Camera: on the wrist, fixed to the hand. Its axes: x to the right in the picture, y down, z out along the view.
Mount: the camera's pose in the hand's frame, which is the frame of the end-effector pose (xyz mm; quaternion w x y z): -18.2 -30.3 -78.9 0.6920 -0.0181 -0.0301 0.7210
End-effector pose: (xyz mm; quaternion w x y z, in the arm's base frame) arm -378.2 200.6 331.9 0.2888 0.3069 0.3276 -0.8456
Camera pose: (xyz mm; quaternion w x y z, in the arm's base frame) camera -361.3 282.3 309.1 0.8250 0.4179 0.0120 -0.3803
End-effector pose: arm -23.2 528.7 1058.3 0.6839 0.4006 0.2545 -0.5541
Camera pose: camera -49.4 602.3 1021.3 0.8877 0.4317 -0.1233 0.1022
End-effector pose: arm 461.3 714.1 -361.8 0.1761 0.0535 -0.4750 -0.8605
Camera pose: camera 491.1 672.3 -431.4 0.7290 -0.3346 -0.3570 -0.4787
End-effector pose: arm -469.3 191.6 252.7 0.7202 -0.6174 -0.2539 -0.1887
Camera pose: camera -491.1 108.1 257.3 0.6156 -0.6291 0.2512 0.4027
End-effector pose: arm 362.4 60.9 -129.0 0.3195 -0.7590 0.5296 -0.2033
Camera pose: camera 325.3 63.7 -51.0 0.3699 -0.1553 0.9078 0.1221
